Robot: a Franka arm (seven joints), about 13 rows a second.
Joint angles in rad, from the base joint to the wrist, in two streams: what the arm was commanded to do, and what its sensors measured. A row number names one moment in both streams.
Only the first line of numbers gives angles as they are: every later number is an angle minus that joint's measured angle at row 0.
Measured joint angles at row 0:
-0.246 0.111 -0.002 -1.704 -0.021 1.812 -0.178
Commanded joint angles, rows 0 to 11:
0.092 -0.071 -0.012 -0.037 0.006 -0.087 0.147
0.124 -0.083 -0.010 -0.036 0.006 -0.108 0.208
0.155 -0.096 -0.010 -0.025 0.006 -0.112 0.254
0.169 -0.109 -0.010 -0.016 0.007 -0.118 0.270
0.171 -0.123 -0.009 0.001 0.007 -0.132 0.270
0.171 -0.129 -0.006 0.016 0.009 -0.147 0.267
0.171 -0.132 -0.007 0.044 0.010 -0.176 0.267
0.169 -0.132 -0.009 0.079 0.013 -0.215 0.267
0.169 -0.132 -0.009 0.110 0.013 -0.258 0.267
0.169 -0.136 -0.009 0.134 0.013 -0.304 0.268
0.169 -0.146 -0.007 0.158 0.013 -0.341 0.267
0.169 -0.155 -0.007 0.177 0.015 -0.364 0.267
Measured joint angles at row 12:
0.164 -0.142 -0.004 0.133 0.000 -0.300 0.257
